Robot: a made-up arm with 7 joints.
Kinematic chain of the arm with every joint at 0, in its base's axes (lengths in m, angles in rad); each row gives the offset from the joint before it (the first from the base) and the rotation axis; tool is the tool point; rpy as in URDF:
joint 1: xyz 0 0 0.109 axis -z
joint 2: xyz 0 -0.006 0.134 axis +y
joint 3: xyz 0 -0.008 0.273 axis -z
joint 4: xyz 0 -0.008 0.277 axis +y
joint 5: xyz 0 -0.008 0.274 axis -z
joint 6: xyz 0 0 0.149 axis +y
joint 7: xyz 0 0 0.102 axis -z
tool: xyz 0 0 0 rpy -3.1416 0 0
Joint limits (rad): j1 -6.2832..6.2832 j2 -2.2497..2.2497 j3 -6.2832..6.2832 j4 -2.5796..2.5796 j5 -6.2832..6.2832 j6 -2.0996..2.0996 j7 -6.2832..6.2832
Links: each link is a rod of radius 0.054 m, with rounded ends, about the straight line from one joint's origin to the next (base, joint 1, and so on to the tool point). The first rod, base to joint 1, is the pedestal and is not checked.
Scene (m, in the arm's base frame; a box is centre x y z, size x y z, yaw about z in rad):
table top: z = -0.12
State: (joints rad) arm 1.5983 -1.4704 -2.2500 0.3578 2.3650 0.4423 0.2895
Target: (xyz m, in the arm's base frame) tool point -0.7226 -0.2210 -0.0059
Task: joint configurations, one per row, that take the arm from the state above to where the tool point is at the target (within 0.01 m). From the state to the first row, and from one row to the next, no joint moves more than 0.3 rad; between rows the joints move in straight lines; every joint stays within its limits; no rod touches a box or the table.
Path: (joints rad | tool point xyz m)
1: 1.3132 -1.4236 -2.4471 0.5484 2.3653 0.3928 0.2895 | -0.0887 1.0301 0.2311
2: 1.0281 -1.3767 -2.6443 0.7391 2.3656 0.3433 0.2895 | -0.3550 0.9359 0.1591
3: 0.7430 -1.3299 -2.8414 0.9297 2.3660 0.2938 0.2895 | -0.5990 0.7412 0.0877
4: 0.4579 -1.2830 -3.0385 1.1203 2.3663 0.2443 0.2895 | -0.7689 0.4532 0.0305
5: 0.1728 -1.2362 -3.2356 1.3109 2.3666 0.1948 0.2895 | -0.8175 0.1108 -0.0024
6: -0.1123 -1.1894 -3.4328 1.5016 2.3669 0.1453 0.2895 | -0.7226 -0.2210 -0.0059

